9 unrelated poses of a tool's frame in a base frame.
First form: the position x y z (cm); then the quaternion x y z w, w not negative.
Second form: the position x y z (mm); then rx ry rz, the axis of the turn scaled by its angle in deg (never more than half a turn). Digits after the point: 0 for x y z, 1 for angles.
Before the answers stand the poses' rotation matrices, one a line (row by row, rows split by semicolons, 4 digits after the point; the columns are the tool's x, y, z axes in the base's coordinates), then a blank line. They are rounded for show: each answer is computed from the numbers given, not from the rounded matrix.
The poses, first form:
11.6 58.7 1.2 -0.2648 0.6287 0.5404 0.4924
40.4 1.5 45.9 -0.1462 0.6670 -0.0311 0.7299
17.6 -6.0 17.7 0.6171 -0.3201 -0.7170 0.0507
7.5 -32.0 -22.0 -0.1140 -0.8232 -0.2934 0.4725
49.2 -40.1 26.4 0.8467 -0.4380 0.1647 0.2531
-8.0 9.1 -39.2 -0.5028 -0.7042 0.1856 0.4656
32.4 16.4 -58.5 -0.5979 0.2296 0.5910 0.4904
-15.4 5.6 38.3 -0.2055 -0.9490 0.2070 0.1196
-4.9 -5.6 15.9 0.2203 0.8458 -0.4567 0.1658
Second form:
-0.3748 -0.8653 0.3330; 0.1993 0.2756 0.9404; -0.9055 0.4188 0.0691
0.1083 -0.1496 0.9828; -0.2404 0.9553 0.1719; -0.9646 -0.2549 0.0675
-0.2332 -0.3224 -0.9174; -0.4678 -0.7899 0.3965; -0.8525 0.5216 0.0334
-0.5275 0.4650 -0.7110; -0.0896 0.8018 0.5908; 0.8448 0.3753 -0.3813
0.5620 -0.8251 0.0572; -0.6584 -0.4882 -0.5729; 0.5007 0.2843 -0.8176
-0.0608 0.5353 -0.8424; 0.8810 0.4255 0.2068; 0.4691 -0.7297 -0.4975
0.1960 -0.8542 -0.4815; 0.3051 -0.4136 0.8578; -0.9319 -0.3150 0.1796
-0.8869 0.3405 -0.3121; 0.4396 0.8298 -0.3437; 0.1419 -0.4420 -0.8857
-0.8480 0.5241 0.0792; 0.2212 0.4858 -0.8456; -0.4817 -0.6995 -0.5279

116 587 12 -36.8 87.4 75.1
404 15 459 -18.4 84.2 -3.9
176 -60 177 107.6 -55.8 -125.1
75 -320 -220 -16.0 -115.5 -41.1
492 -401 264 131.9 -68.2 25.7
-80 91 -392 -70.7 -99.1 26.1
324 164 -585 -83.2 31.9 82.2
-154 56 383 -34.4 -158.9 34.7
-49 -56 159 35.9 138.0 -74.5

